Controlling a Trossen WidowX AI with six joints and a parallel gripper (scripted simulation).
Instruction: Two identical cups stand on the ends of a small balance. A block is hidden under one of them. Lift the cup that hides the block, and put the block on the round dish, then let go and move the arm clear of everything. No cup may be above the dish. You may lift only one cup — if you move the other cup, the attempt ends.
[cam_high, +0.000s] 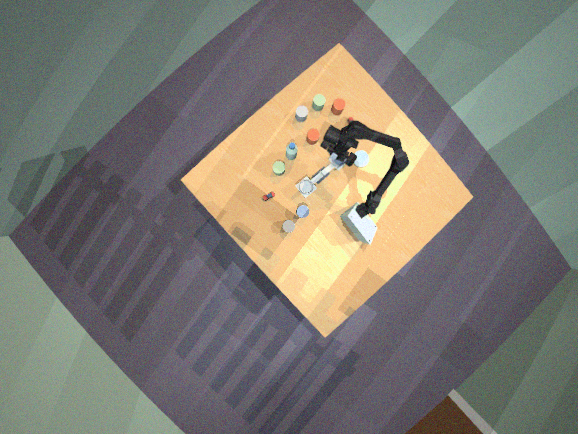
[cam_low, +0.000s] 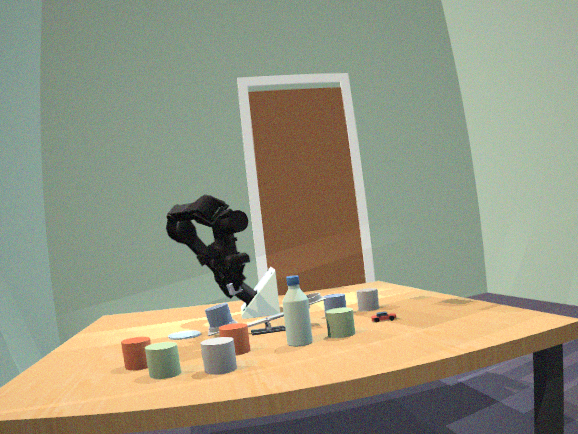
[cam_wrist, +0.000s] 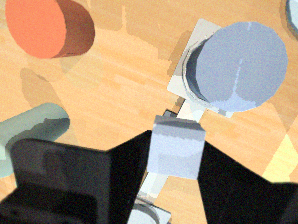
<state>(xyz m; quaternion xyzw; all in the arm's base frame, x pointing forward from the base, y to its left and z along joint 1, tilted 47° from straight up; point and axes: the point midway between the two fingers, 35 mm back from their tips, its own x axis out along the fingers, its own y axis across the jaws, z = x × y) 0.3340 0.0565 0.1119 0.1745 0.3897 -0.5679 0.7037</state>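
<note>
My gripper tip is now 180 mm to the left of the pale round dish, 130 mm above it and 100 mm past it. The rest, counted from my gripper tip: bottle: 170 mm ahead, 150 mm to the left, 20 mm below; then small balance: 110 mm below, 80 mm to the left, 30 mm behind; then cup: 320 mm to the left, 140 mm behind, 100 mm below.
</note>
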